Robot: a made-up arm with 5 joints.
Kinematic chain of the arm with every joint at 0, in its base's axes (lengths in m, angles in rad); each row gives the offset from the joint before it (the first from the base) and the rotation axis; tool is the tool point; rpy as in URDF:
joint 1: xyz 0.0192 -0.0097 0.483 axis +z
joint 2: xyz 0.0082 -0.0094 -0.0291 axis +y
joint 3: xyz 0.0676 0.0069 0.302 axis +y
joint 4: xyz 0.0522 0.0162 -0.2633 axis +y
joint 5: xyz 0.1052 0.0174 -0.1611 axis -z
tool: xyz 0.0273 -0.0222 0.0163 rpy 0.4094 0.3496 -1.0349
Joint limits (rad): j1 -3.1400..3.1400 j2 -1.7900..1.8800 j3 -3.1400..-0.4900 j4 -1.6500..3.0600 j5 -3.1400..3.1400
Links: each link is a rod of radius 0.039 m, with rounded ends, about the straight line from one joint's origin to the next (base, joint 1, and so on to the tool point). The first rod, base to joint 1, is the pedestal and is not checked.
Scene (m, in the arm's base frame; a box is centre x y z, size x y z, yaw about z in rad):
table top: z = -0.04
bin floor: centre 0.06 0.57 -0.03 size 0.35 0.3 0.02 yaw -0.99
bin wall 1: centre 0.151 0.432 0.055 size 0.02 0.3 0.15 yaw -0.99
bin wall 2: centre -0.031 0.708 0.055 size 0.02 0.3 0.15 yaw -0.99
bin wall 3: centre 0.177 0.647 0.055 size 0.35 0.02 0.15 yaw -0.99
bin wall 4: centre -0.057 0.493 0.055 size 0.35 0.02 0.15 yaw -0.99
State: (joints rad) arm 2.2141 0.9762 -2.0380 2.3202 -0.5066
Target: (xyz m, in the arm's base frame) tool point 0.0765 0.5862 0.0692
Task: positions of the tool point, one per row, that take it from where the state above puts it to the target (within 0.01 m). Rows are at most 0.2 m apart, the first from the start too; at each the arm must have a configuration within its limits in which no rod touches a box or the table.
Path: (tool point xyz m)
1: -0.2108 0.4761 0.2768
2: -0.0962 0.5932 0.2670
3: -0.0091 0.6049 0.1665
4: 0.0765 0.5862 0.0692

